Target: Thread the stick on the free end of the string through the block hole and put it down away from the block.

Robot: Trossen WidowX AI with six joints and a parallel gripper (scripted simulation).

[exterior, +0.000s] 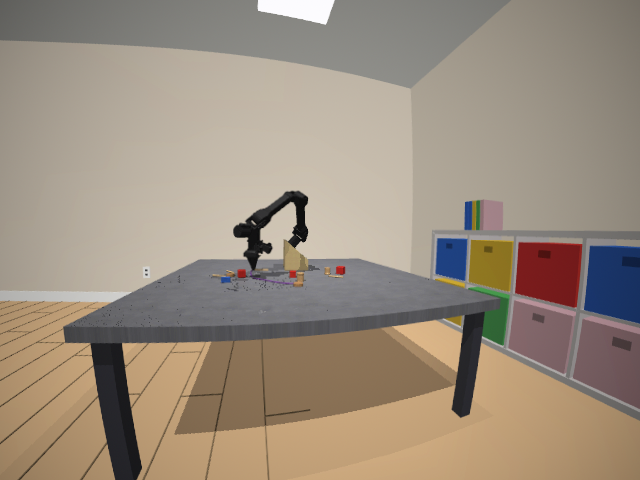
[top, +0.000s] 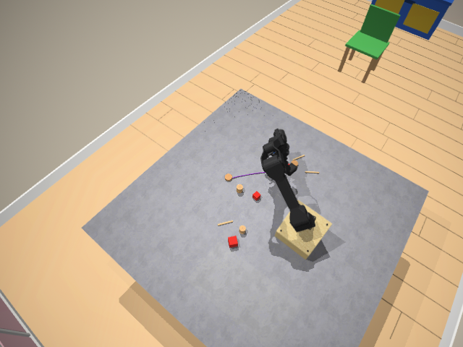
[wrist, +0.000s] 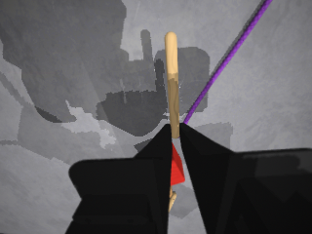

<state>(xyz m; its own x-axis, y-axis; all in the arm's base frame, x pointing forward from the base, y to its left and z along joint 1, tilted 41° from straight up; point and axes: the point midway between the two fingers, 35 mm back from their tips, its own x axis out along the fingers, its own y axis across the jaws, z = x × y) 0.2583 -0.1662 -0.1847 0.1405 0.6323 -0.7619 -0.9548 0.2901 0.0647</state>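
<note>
Right now the red wooden block is 19 cm to the left of my gripper tip, 2 cm below it and 2 cm ahead of it. Round my gripper tip: blue piece (13 cm to the right, 8 cm ahead, 3 cm below); then wooden cylinder (20 cm to the left, 12 cm ahead, 2 cm below); then stick on the string (2 cm to the left).
</note>
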